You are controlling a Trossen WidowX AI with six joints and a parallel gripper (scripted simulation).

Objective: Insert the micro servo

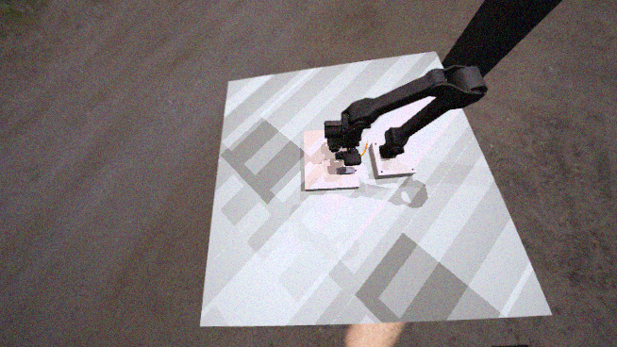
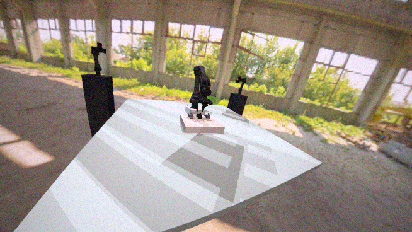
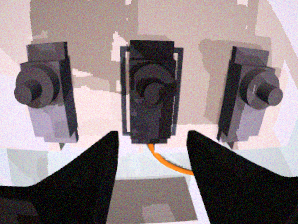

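Right now my gripper tip is 12 cm short of the deck, 1 cm to the left of it and 6 cm above it.
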